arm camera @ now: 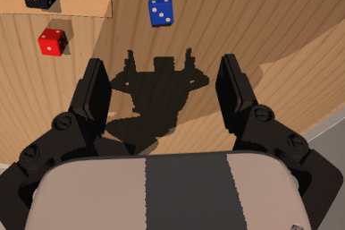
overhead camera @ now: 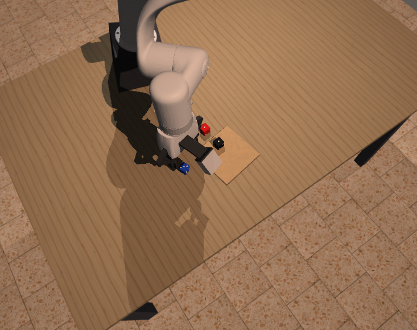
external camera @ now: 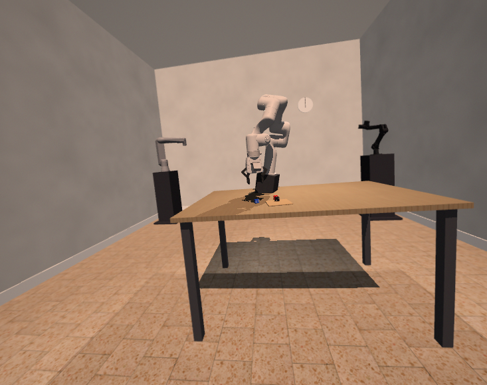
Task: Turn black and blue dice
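The blue die is 13 cm below my hand and 1 cm behind it. The rest, counted from my hand: tan mat (14 cm below, 13 cm to the left, 1 cm ahead); red die (13 cm below, 11 cm to the left, 9 cm behind); black die (12 cm to the left, 12 cm below, 3 cm behind).
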